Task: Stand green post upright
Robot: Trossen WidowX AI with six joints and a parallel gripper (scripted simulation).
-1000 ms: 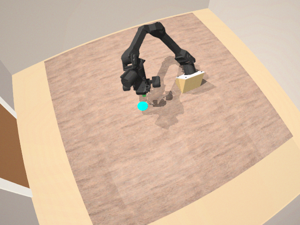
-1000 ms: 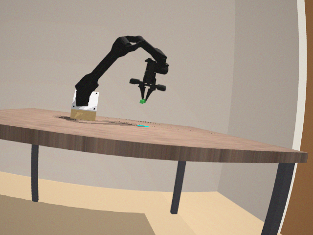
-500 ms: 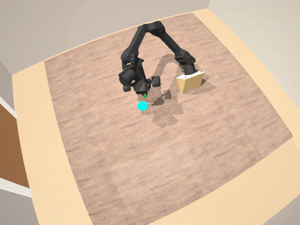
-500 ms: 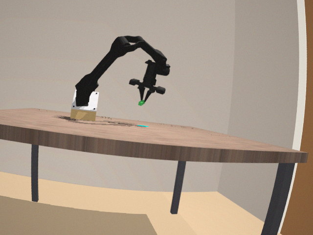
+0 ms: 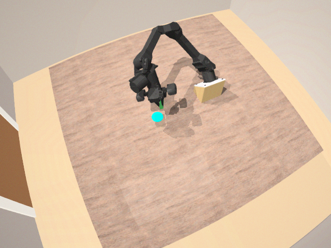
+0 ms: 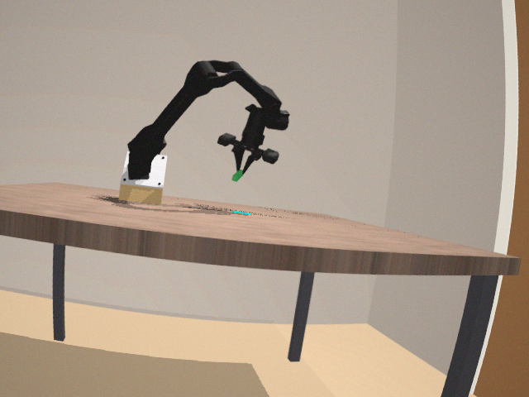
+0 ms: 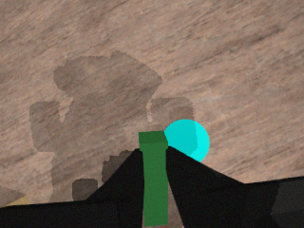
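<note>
Right now my gripper tip is 120 mm above the cyan circle, 20 mm to the left of it and 10 mm short of it. Also, from my gripper tip: green post (20 mm to the right, 10 mm below, 10 mm behind).
</note>
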